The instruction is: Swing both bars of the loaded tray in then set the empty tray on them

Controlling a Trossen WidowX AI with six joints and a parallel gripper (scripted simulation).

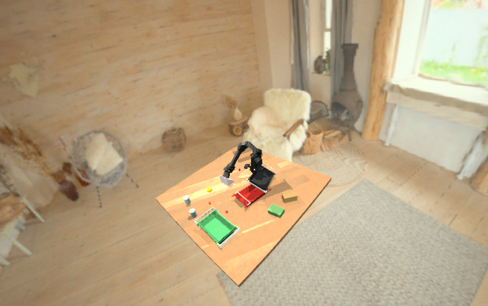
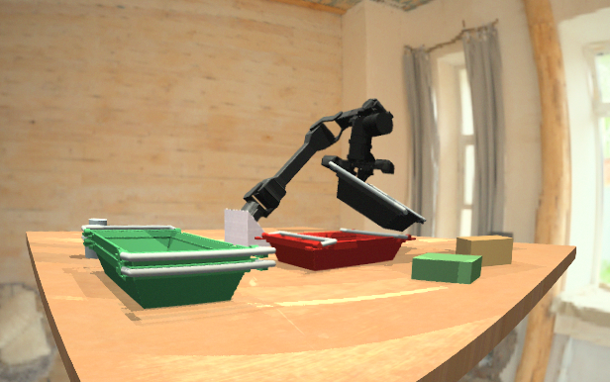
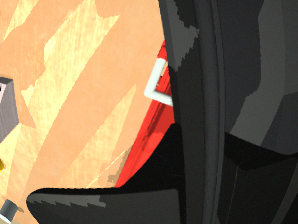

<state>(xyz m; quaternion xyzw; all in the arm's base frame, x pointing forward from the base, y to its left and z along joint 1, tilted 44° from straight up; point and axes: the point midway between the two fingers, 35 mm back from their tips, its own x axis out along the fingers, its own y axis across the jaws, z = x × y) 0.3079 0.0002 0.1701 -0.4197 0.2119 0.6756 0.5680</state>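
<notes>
My gripper tip is 8 cm short of the black tray and 3 cm to the right of it. Also, from my gripper tip: tan block: 36 cm ahead, 3 cm to the left, 12 cm below; then green block: 35 cm ahead, 16 cm to the right, 13 cm below.
</notes>
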